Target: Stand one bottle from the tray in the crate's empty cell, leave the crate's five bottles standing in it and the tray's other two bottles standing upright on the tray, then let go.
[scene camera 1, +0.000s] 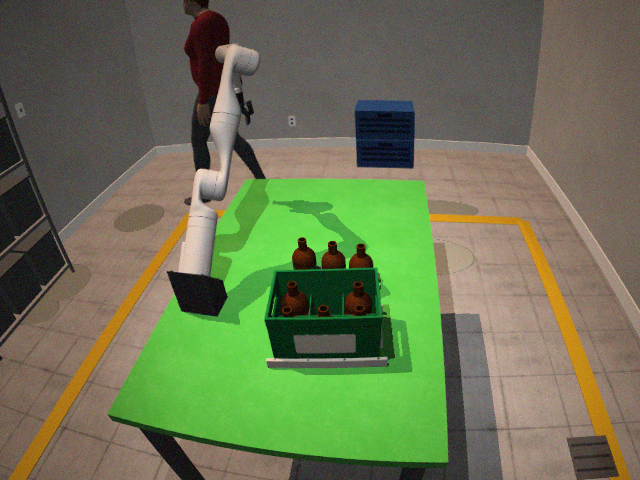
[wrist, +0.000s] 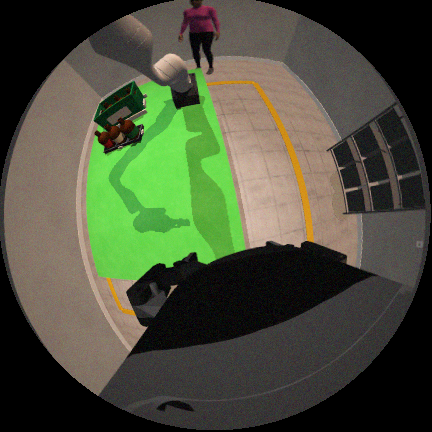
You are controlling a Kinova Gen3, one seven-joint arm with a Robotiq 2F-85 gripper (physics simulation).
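Places are measured from the arm's base along level axes (x right, y ahead, z up), in millimetres.
Where they show: arm's base, origin of its link: (scene camera 1: 195, 275) (wrist: 181, 84).
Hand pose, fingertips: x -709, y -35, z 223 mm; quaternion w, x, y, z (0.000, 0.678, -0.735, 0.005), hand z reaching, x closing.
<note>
Things, the pixels of their top centre, and the offset from my fingertips. "spot": a spot on its surface instead.
- green crate, centre of its top: (scene camera 1: 324, 292) (wrist: 112, 98) dx +819, dy +438, dz -171 mm
- dark tray, a spot on its surface: (wrist: 130, 143) spot: dx +524, dy +373, dz -346 mm
- pale rail, centre of its top: (scene camera 1: 326, 359) dx +918, dy +445, dz -316 mm
The green crate (scene camera 1: 323, 338) (wrist: 134, 104) stands on the table with five brown bottles: three in the near row, two at the ends of the far row. Its far middle cell (scene camera 1: 327, 293) is empty. Three brown bottles (scene camera 1: 303, 258) (scene camera 1: 333, 259) (scene camera 1: 360, 259) stand upright in a row behind the crate. The wrist view shows these bottles (wrist: 104, 139) (wrist: 116, 134) (wrist: 129, 128) on a dark tray (wrist: 131, 144), which the crate mostly hides in the scene view. My gripper (scene camera 1: 248, 112) (wrist: 232, 254) is open and empty, high above the table's far left end, well away from bottles and crate.
A pale rail (scene camera 1: 326, 363) lies along the crate's near side. The arm's black base plate (scene camera 1: 201, 297) is left of the crate. A person in red (scene camera 1: 209, 51) is behind the arm. Blue crates (scene camera 1: 385, 124) stand by the back wall, a rack (scene camera 1: 60, 242) at left.
</note>
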